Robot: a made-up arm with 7 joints. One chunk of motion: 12 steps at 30 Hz.
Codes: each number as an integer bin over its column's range. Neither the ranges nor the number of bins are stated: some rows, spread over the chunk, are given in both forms.
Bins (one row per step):
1: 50 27 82 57 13 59
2: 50 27 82 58 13 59
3: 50 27 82 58 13 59
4: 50 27 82 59 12 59
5: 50 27 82 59 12 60
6: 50 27 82 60 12 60
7: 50 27 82 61 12 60
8: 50 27 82 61 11 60
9: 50 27 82 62 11 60
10: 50 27 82 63 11 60
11: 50 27 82 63 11 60
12: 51 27 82 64 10 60
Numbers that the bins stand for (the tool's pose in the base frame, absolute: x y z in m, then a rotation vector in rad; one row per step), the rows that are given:
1: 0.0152 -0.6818 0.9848 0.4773 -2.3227 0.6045
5: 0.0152 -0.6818 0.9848 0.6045 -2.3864 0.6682
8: 0.0152 -0.6818 0.9848 0.7318 -2.4500 0.6682
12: 0.0455 -0.6818 0.9848 0.9227 -2.5136 0.6682
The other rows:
2: 0.0152 -0.6818 0.9848 0.5409 -2.3227 0.6045
3: 0.0152 -0.6818 0.9848 0.5409 -2.3227 0.6045
4: 0.0152 -0.6818 0.9848 0.6045 -2.3864 0.6045
6: 0.0152 -0.6818 0.9848 0.6682 -2.3864 0.6682
7: 0.0152 -0.6818 0.9848 0.7318 -2.3864 0.6682
9: 0.0152 -0.6818 0.9848 0.7955 -2.4500 0.6682
10: 0.0152 -0.6818 0.9848 0.8591 -2.4500 0.6682
11: 0.0152 -0.6818 0.9848 0.8591 -2.4500 0.6682

